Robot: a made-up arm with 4 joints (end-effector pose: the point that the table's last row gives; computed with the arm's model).
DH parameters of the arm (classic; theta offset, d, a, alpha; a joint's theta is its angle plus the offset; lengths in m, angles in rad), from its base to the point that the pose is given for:
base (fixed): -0.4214 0 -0.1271 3.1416
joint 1: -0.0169 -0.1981 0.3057 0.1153
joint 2: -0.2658 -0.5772 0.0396 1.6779
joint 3: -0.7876 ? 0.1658 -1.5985
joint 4: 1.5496 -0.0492 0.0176 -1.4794
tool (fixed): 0.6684 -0.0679 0 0
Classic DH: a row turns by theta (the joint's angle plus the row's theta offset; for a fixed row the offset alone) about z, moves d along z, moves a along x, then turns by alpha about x.
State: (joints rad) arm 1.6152 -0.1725 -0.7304 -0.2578
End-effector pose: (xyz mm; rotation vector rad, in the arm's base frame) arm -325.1 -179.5 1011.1 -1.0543 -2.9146 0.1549
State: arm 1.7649 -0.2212 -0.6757 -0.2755
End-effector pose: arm -358.1 -158.2 1013.9 -1.1663 -2.8335 0.0876
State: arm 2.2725 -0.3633 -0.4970 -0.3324
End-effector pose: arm -444.5 -53.5 1018.8 -1.5466 -2.5370 -0.1627
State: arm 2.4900 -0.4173 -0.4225 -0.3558
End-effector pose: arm -466.0 3.2 1018.8 -1.7043 -2.4011 -0.2789
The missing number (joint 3, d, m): 0.0307
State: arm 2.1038 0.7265 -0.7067 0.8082
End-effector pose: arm -421.9 -7.6 965.8 1.9384 0.9914 -0.3826
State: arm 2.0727 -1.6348 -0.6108 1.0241
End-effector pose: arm -428.2 -121.2 963.5 -0.2440 2.2129 0.9453
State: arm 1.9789 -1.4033 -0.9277 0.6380
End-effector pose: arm -462.4 -95.1 962.2 -0.2468 2.3535 0.3048
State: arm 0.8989 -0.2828 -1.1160 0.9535
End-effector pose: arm -206.6 -248.4 919.2 -0.2291 1.9229 0.4663
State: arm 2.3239 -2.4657 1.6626 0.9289
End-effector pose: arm -210.0 -40.5 669.1 -0.4812 -1.1557 -1.0565
